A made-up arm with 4 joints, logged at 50 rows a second.
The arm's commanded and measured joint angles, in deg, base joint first. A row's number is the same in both.
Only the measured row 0 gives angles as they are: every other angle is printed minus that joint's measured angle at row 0.
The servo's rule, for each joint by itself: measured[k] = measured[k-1] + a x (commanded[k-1-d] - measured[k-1]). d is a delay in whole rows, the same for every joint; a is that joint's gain. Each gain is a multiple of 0.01, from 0.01 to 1. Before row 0 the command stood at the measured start. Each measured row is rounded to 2 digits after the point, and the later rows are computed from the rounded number. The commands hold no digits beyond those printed.
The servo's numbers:
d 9
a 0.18 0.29 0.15 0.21
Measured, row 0:
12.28, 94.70, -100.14, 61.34
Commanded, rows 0 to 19:
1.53, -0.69, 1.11, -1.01
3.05, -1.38, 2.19, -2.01
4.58, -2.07, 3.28, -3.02
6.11, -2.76, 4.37, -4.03
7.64, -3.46, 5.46, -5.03
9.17, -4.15, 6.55, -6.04
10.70, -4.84, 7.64, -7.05
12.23, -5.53, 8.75, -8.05
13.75, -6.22, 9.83, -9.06
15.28, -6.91, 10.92, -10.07
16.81, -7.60, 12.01, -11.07
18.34, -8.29, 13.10, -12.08
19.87, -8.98, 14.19, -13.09
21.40, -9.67, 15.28, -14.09
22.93, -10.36, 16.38, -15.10
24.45, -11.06, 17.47, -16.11
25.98, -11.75, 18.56, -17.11
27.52, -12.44, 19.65, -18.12
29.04, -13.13, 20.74, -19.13
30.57, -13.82, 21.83, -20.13
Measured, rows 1 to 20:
0.00, 0.00, 0.00, 0.00
0.00, 0.00, 0.00, 0.00
0.00, 0.00, 0.00, 0.00
0.00, 0.00, 0.00, 0.00
0.00, 0.00, 0.00, 0.00
0.00, 0.00, 0.00, 0.00
0.00, 0.00, 0.00, 0.00
0.00, 0.00, 0.00, 0.00
0.00, 0.00, 0.00, 0.00
0.28, -0.20, 0.17, -0.21
0.78, -0.54, 0.47, -0.59
1.46, -0.98, 0.89, -1.10
2.30, -1.50, 1.41, -1.72
3.26, -2.07, 2.02, -2.42
4.32, -2.67, 2.70, -3.18
5.47, -3.30, 3.44, -3.99
6.69, -3.95, 4.24, -4.84
7.96, -4.61, 5.08, -5.73
9.28, -5.28, 5.96, -6.64
10.64, -5.95, 6.87, -7.57

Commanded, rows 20 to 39:
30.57, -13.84, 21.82, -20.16
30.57, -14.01, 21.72, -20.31
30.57, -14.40, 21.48, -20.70
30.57, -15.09, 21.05, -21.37
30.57, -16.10, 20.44, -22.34
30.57, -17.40, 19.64, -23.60
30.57, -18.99, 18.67, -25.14
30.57, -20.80, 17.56, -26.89
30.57, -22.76, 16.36, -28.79
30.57, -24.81, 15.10, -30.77
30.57, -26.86, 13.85, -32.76
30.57, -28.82, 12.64, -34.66
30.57, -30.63, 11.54, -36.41
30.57, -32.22, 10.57, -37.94
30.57, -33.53, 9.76, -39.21
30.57, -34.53, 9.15, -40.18
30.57, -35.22, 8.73, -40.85
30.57, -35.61, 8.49, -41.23
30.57, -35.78, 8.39, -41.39
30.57, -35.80, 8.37, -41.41
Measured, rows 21 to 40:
12.03, -6.63, 7.80, -8.52
13.44, -7.31, 8.76, -9.48
14.87, -7.99, 9.74, -10.45
16.32, -8.68, 10.74, -11.43
17.78, -9.37, 11.75, -12.41
19.26, -10.06, 12.77, -13.40
20.75, -10.75, 13.80, -14.39
22.24, -11.44, 14.84, -15.39
23.74, -12.13, 15.89, -16.39
24.97, -12.63, 16.78, -17.18
25.98, -13.03, 17.52, -17.84
26.81, -13.43, 18.11, -18.44
27.49, -13.91, 18.55, -19.06
28.04, -14.55, 18.83, -19.75
28.50, -15.38, 18.95, -20.56
28.87, -16.43, 18.91, -21.52
29.18, -17.70, 18.71, -22.65
29.43, -19.17, 18.36, -23.94
29.64, -20.81, 17.87, -25.37
29.81, -22.56, 17.27, -26.92

